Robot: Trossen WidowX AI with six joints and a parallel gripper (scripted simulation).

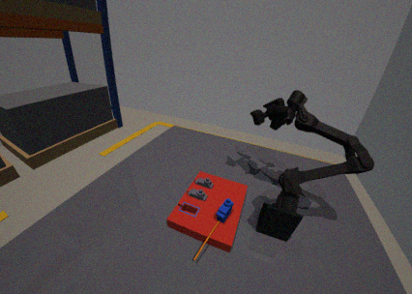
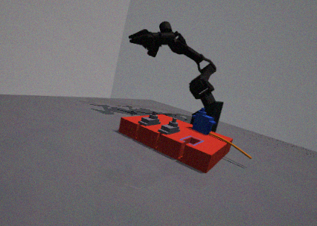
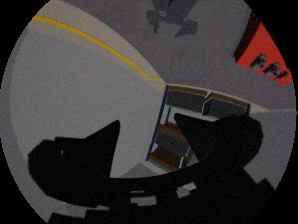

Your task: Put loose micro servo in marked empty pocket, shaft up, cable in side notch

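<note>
My gripper tip is now 39 cm to the right of the red deck, 31 cm above it and 1 cm past it.
</note>
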